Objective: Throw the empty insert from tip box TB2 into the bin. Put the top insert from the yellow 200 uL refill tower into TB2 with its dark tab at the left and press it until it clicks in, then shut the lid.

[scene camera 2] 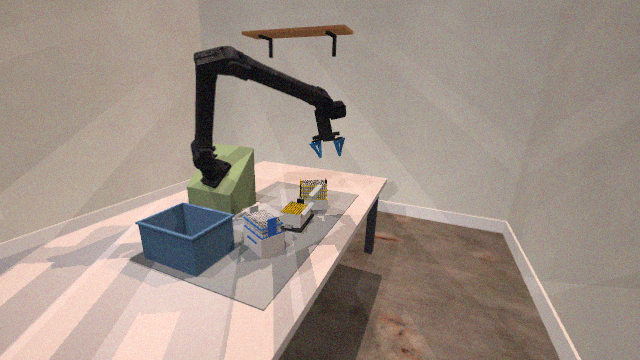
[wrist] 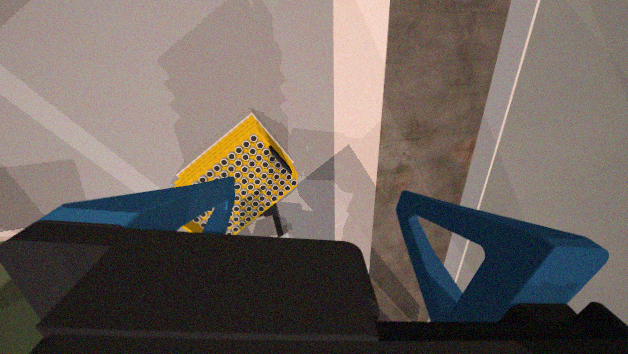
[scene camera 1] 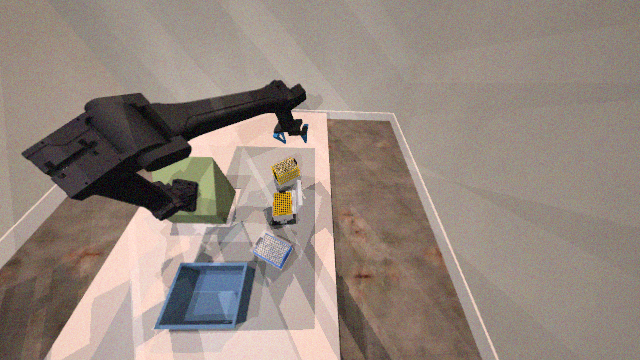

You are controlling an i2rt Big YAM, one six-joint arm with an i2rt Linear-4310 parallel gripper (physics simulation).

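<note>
The yellow refill tower (scene camera 1: 285, 171) (scene camera 2: 314, 190) (wrist: 250, 185) stands at the far end of the mat, turned at an angle. Its top insert is full of round holes, with a dark tab near its upper right edge in the wrist view. Tip box TB2 (scene camera 1: 283, 218) (scene camera 2: 296, 220) stands in front of it, a yellow insert (scene camera 1: 283, 203) (scene camera 2: 295, 208) seated in it and its clear lid (scene camera 1: 299, 192) open at the right. The wrist view mostly hides TB2. My gripper (scene camera 1: 295, 142) (scene camera 2: 330, 156) (wrist: 319, 194) is open and empty, high above the tower and offset from it. The blue bin (scene camera 1: 245, 295) (scene camera 2: 215, 250) stands at the near left.
A tower with blue and white inserts (scene camera 1: 273, 250) (scene camera 2: 263, 232) stands between TB2 and the bin. The green block (scene camera 1: 220, 197) (scene camera 2: 240, 175) under the arm's base stands at the left. The right table edge runs close past the open lid. A wooden shelf (scene camera 2: 300, 32) hangs on the wall.
</note>
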